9 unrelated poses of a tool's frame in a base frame.
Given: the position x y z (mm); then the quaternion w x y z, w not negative.
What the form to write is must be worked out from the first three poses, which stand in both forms.
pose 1, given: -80, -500, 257, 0.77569, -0.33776, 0.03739, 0.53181
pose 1, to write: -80, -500, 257, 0.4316, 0.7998, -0.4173, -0.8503, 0.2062, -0.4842
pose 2, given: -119, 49, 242, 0.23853, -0.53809, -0.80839, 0.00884
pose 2, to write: -119, 49, 242, -0.3071, 0.8742, 0.3761, 0.8657, 0.4208, -0.2710
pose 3, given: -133, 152, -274, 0.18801, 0.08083, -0.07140, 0.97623
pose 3, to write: -133, 152, -274, -0.9162, 0.3555, 0.1847, -0.3786, -0.9191, -0.1090
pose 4, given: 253, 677, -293, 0.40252, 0.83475, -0.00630, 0.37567
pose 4, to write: 253, 677, -293, 0.7177, 0.2919, 0.6323, -0.3129, -0.6759, 0.6673
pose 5, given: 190, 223, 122, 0.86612, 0.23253, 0.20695, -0.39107
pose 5, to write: 190, 223, 122, 0.6085, -0.5812, -0.5404, 0.7737, 0.5860, 0.2409
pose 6, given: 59, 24, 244, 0.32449, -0.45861, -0.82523, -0.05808
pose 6, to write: 59, 24, 244, -0.3688, 0.7192, 0.5888, 0.7946, 0.5726, -0.2018
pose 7, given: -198, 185, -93, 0.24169, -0.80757, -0.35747, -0.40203
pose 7, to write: -198, 185, -93, 0.4212, 0.3830, 0.8221, 0.7717, -0.6276, -0.1029
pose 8, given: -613, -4, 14, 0.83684, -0.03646, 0.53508, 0.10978
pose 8, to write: -613, -4, 14, 0.4033, 0.1447, -0.9036, -0.2228, 0.9732, 0.0565
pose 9, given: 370, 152, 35, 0.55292, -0.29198, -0.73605, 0.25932
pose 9, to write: 370, 152, 35, -0.2180, 0.7166, 0.6625, 0.1431, 0.6950, -0.7046
